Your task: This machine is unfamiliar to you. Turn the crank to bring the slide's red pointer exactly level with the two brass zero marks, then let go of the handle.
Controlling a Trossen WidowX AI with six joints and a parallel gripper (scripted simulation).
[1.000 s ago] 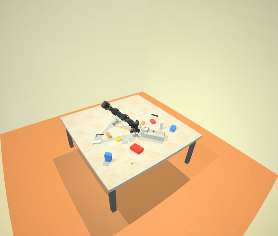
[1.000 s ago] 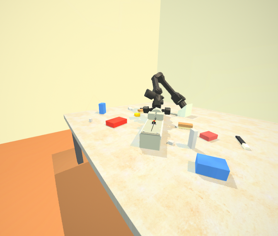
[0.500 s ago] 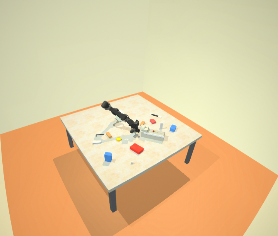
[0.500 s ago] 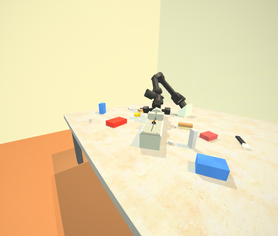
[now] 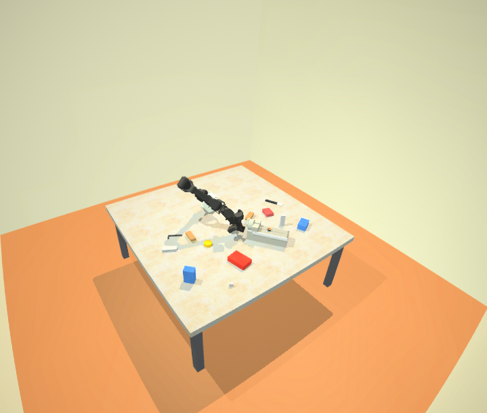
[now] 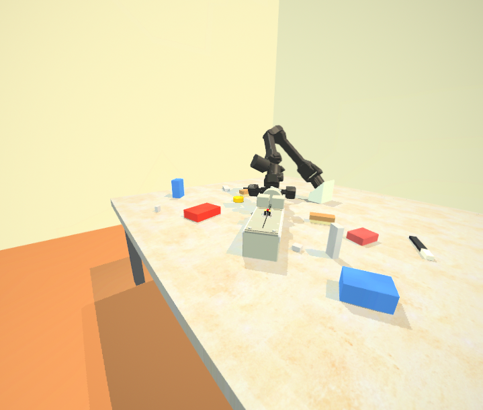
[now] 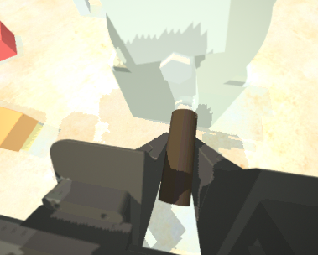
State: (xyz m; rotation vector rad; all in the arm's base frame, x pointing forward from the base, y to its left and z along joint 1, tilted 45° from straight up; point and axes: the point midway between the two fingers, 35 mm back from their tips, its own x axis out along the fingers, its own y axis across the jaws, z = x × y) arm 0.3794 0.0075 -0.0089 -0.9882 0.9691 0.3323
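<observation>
The crank is 40 mm above my gripper tip. Also, from my gripper tip: brown crank handle (30 mm above, 10 mm to the right, 10 mm behind); red pointer (120 mm ahead, 110 mm to the left, 50 mm above); yellow disc (250 mm to the right, 40 mm behind, 20 mm below).
</observation>
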